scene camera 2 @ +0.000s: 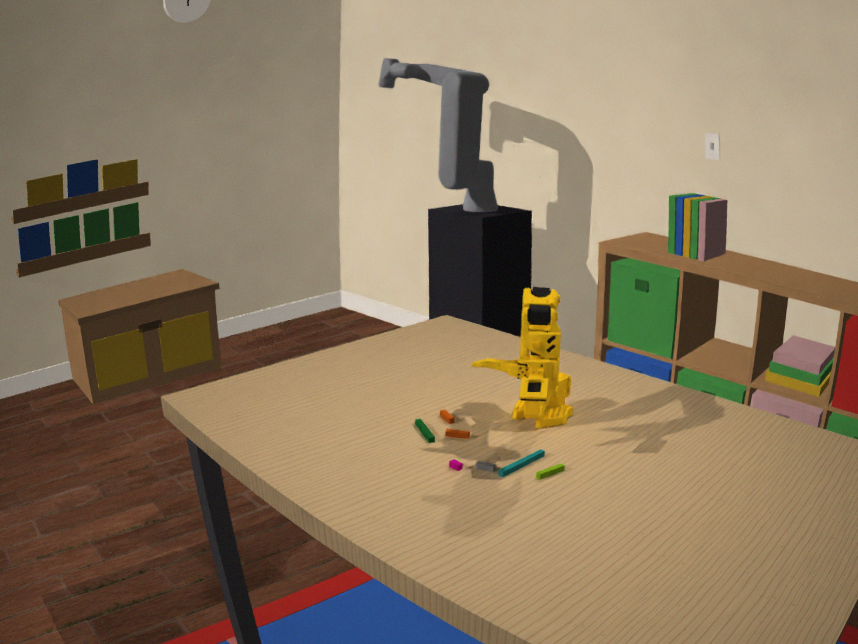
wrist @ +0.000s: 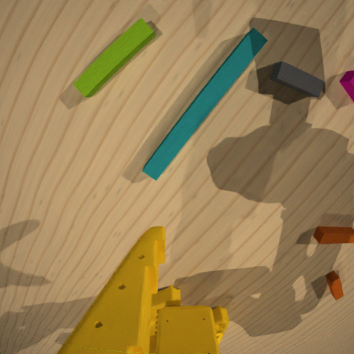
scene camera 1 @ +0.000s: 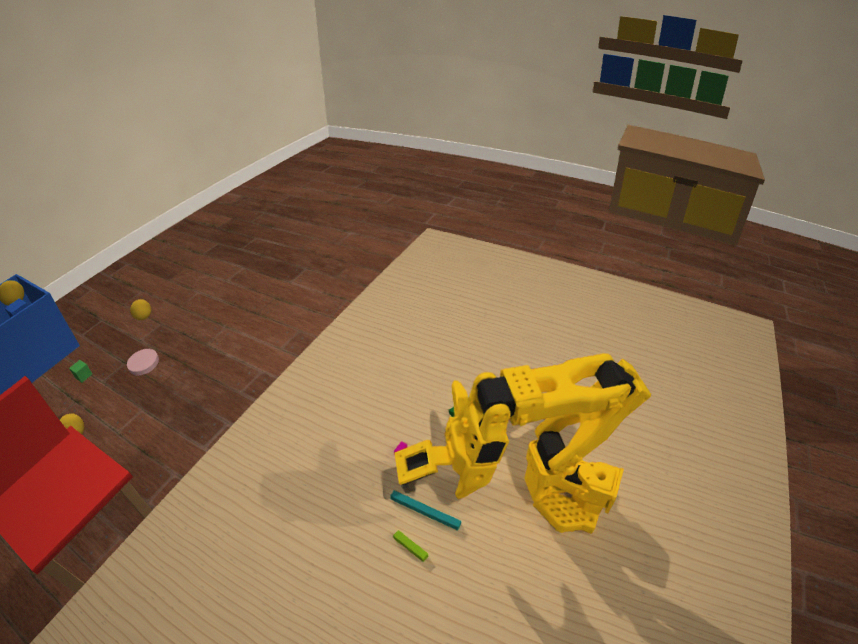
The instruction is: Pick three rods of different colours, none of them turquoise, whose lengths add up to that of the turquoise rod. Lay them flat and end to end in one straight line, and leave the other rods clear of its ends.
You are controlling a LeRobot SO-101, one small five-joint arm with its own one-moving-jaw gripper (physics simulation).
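Places are measured from the arm's base along level axes (x back, y right, z up), in millimetres.
Where they show: hand, its tool point: (scene camera 2: 538,417) (scene camera 1: 459,493); arm's base, origin of its link: (scene camera 2: 534,419) (scene camera 1: 557,493).
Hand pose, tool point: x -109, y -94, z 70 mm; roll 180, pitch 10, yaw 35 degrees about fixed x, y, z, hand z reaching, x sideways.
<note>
Each offset is from my tool point to the centre of the thing. Level surfaces: height alone.
The turquoise rod @(dx -43, dy -7, dz -65 mm) (scene camera 1: 424,510) (scene camera 2: 521,463) (wrist: 205,103) lies flat. A lime rod @(dx -36, dy -62, dz -65 mm) (scene camera 1: 410,545) (scene camera 2: 550,472) (wrist: 115,57) lies beside it, apart. A short grey rod @(dx -91, dy +28, dz -65 mm) (scene camera 2: 485,466) (wrist: 297,79) lies near its far end, at an angle, not touching. A magenta rod @(dx -119, dy +65, dz -65 mm) (scene camera 1: 400,447) (scene camera 2: 455,465) (wrist: 349,85) lies beyond the grey one. Two orange rods, one @(dx -36, dy +146, dz -65 mm) (scene camera 2: 457,433) (wrist: 334,235) and another @(dx +3, dy +210, dz -65 mm) (scene camera 2: 447,416) (wrist: 334,285), lie apart. A dark green rod @(dx -66, dy +194, dz -65 mm) (scene camera 1: 451,411) (scene camera 2: 424,430) is mostly hidden in scene camera 1. My gripper (scene camera 1: 458,441) (scene camera 2: 503,382) is wide open, empty, above the table; one jaw shows in the wrist view.
The rods lie on the wooden table @(dz -70 mm) (scene camera 1: 554,305) (scene camera 2: 623,526) around the front of the arm's base (scene camera 1: 568,509) (scene camera 2: 550,415). The arm's shadow falls across the grey and orange rods in the wrist view. A red chair (scene camera 1: 62,478) and a blue bin (scene camera 1: 34,339) stand beyond the table.
</note>
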